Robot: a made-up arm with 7 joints.
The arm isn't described. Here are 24 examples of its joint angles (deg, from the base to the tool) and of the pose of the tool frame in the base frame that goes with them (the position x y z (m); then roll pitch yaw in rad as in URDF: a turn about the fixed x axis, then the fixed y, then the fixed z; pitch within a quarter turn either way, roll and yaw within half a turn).
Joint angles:
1: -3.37 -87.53 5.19 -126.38 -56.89 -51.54 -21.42
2: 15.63 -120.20 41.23 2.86 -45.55 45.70 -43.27
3: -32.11 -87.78 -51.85 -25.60 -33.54 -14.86 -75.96
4: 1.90 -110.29 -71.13 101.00 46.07 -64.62 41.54
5: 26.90 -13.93 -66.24 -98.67 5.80 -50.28 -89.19
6: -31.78 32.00 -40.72 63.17 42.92 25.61 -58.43
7: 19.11 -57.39 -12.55 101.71 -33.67 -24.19 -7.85
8: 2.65 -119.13 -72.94 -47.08 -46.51 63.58 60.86
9: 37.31 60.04 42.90 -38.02 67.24 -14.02 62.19
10: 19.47 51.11 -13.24 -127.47 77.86 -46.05 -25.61
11: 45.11 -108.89 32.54 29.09 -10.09 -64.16 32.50
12: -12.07 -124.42 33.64 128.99 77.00 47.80 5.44
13: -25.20 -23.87 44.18 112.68 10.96 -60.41 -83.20
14: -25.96 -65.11 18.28 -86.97 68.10 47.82 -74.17
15: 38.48 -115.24 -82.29 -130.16 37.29 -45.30 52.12
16: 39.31 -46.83 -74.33 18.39 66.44 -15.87 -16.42
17: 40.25 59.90 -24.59 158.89 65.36 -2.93 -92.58
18: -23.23 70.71 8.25 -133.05 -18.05 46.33 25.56
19: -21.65 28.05 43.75 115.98 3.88 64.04 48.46
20: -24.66 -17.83 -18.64 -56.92 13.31 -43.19 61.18
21: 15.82 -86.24 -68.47 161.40 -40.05 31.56 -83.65
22: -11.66 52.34 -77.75 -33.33 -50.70 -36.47 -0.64
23: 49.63 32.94 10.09 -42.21 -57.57 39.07 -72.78
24: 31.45 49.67 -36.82 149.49 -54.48 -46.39 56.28
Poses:
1: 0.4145 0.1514 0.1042 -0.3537 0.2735 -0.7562
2: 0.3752 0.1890 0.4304 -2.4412 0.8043 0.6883
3: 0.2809 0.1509 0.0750 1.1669 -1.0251 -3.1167
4: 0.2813 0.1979 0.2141 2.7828 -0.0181 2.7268
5: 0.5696 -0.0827 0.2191 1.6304 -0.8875 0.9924
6: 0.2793 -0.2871 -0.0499 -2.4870 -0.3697 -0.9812
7: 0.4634 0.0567 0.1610 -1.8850 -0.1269 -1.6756
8: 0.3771 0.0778 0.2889 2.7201 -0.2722 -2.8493
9: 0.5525 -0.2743 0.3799 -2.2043 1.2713 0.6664
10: 0.6197 -0.3105 0.3120 2.2004 0.0051 -0.3209
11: 0.3679 0.1509 0.4565 -2.5212 -0.3572 -1.7179
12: 0.3406 0.2703 0.2178 1.1445 -0.4467 1.1630
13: 0.2974 -0.0818 -0.1689 1.3743 0.5608 -1.8442
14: 0.3317 0.1850 -0.0290 2.7746 -0.5387 -2.6374
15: 0.3602 0.1006 0.3779 0.1727 0.4611 -0.7830
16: 0.5324 0.1114 0.2164 1.5761 0.6276 0.8093
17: 0.4605 -0.3607 0.5034 2.4512 -0.2766 -0.3939
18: 0.5350 -0.3064 0.1722 -1.4998 0.3794 1.6674
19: 0.4424 -0.3147 0.0231 -1.7463 0.4503 -0.2510
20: 0.3624 -0.0444 -0.0638 -0.7410 -0.3578 0.7230
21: 0.3875 0.1661 0.1673 -2.5564 -0.7438 -0.9545
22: 0.4208 -0.2680 0.1391 -2.4116 0.0885 2.3238
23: 0.5999 -0.2577 0.4727 2.8044 0.2034 -2.7925
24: 0.4727 -0.3294 0.3246 1.5324 0.3280 -2.8308
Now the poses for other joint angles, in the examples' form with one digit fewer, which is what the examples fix.
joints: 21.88 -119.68 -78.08 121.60 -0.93 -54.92 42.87
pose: 0.270 0.165 0.339 -2.721 0.321 2.931
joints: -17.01 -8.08 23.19 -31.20 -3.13 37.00 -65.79
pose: 0.401 -0.066 -0.096 2.370 -0.455 -2.093
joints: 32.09 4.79 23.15 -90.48 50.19 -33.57 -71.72
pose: 0.645 -0.122 0.219 2.669 0.926 1.397
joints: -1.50 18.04 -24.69 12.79 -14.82 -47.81 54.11
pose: 0.473 -0.164 0.069 -1.029 -0.034 1.966
